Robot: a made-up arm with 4 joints.
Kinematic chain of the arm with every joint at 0, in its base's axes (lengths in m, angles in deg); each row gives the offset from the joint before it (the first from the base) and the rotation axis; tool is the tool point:
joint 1: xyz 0 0 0.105 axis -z
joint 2: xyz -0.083 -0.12 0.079 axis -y
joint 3: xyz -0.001 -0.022 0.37 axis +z
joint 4: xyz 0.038 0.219 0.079 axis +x
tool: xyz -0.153 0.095 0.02
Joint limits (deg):
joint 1: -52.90..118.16
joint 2: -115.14..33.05
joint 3: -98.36..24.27
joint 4: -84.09..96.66
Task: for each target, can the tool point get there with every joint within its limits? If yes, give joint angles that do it. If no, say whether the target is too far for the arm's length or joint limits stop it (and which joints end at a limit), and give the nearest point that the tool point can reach.
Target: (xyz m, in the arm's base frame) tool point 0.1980 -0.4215 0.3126
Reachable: yes | joints 79.59 -63.46 -48.96 49.95
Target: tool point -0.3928 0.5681 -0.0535
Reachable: no: joint limits stop it (at a limit: joint 1, joint 2) | nearest point 0.0257 0.3512 -0.0336 | short by 0.472 m
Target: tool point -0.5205 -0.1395 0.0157
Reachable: no: joint limits stop it (at a limit: joint 1, joint 3) | nearest point -0.2485 -0.3115 0.0070 | short by 0.322 m
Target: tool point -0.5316 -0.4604 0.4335
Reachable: no: joint limits stop it (at a limit: joint 2, joint 3) | nearest point -0.4189 -0.3628 0.4746 | short by 0.155 m
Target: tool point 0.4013 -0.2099 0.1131
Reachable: yes | joints 36.15 -68.56 -71.39 -0.50
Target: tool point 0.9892 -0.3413 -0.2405
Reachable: no: too far | nearest point 0.4584 -0.1582 -0.0296 | short by 0.600 m
